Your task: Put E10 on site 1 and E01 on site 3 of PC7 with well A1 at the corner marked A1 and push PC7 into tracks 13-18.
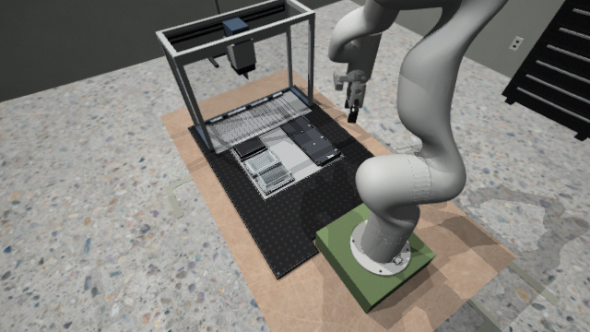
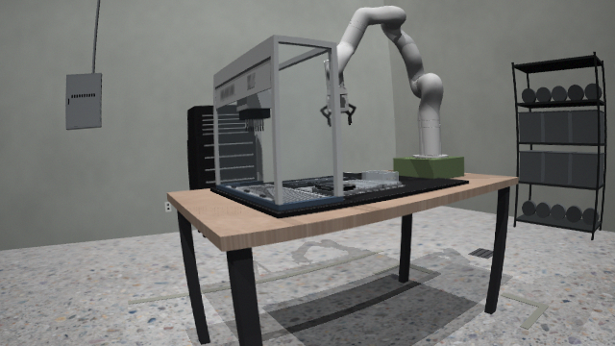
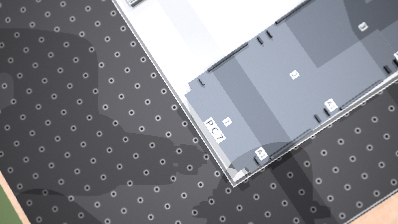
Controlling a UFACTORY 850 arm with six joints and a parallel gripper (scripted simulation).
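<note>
The 96-well plate E01 is 18 cm ahead of my hand, 33 cm to the left of it and 23 cm below it. From my hand the other things lie so: nest S2: 18 cm ahead, 33 cm to the left, 25 cm below; then deep-well block E07: 7 cm ahead, 33 cm to the left, 22 cm below; then dark plate carrier PC7: 18 cm ahead, 6 cm to the left, 24 cm below.
</note>
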